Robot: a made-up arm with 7 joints.
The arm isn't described. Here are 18 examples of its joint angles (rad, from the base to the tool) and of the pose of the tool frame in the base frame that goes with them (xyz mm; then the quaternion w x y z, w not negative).
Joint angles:
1: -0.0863 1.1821 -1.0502 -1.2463 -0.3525 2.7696 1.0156
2: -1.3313 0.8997 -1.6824 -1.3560 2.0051 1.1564 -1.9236
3: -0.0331 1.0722 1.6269 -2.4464 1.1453 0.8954 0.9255
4: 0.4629 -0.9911 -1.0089 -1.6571 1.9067 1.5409 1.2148
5: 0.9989 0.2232 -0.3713 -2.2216 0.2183 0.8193 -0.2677
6: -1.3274 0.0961 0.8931 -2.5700 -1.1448 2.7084 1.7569
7: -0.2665 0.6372 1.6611 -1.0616 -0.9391 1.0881 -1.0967
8: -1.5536 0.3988 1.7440 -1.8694 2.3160 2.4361 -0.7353
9: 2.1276 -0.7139 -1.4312 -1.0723 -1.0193 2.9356 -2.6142
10: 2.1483 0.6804 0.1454 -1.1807 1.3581 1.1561 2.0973
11: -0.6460 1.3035 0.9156 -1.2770 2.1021 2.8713 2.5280
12: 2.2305 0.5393 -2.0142 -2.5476 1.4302 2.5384 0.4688
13: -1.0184 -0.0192 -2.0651 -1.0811 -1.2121 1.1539 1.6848
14: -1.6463 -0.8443 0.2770 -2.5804 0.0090 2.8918 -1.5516
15: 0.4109 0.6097 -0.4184 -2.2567 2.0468 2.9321 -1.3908
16: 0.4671 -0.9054 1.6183 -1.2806 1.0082 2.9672 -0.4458
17: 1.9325 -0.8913 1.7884 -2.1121 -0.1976 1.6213 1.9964
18: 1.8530 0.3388 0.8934 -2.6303 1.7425 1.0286 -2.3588
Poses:
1: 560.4 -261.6 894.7 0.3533 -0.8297 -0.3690 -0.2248
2: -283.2 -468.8 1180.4 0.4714 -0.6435 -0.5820 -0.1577
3: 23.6 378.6 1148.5 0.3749 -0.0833 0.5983 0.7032
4: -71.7 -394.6 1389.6 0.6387 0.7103 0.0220 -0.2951
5: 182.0 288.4 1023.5 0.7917 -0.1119 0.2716 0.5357
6: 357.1 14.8 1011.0 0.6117 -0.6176 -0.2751 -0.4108
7: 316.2 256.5 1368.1 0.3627 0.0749 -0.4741 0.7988
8: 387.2 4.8 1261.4 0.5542 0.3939 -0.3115 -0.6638
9: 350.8 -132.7 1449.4 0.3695 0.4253 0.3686 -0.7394
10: -522.3 407.6 1128.6 0.5350 -0.6766 0.0571 0.5028
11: 547.2 -64.6 803.0 0.3042 -0.1777 -0.9199 0.1722
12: 288.9 149.3 1126.2 0.7267 -0.2411 -0.2177 -0.6053
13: -416.8 37.6 1433.1 0.6490 0.2134 -0.7214 0.1134
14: 113.9 -87.0 1241.6 0.5402 -0.7068 -0.2854 0.3566
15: 344.2 50.4 899.0 0.7610 -0.3922 -0.4568 -0.2417
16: -592.3 99.1 1190.8 0.1460 0.6845 -0.6708 0.2453
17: -335.0 -392.3 888.0 0.4124 0.3233 -0.8229 0.2198
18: -365.0 0.9 967.9 0.3541 0.7723 0.4627 0.2531
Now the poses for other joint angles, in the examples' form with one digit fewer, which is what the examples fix.
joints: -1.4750 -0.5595 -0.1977 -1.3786 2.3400 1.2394 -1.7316
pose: 22 -27 1528 0.136 0.137 0.952 -0.236
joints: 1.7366 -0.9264 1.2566 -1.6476 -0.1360 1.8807 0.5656
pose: -421 -360 1159 0.107 0.488 -0.753 0.428
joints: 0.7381 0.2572 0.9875 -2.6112 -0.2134 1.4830 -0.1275
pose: -157 278 976 0.309 -0.186 -0.028 0.932
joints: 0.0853 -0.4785 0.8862 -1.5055 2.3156 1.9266 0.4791
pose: -76 350 1444 0.845 0.531 0.065 0.020
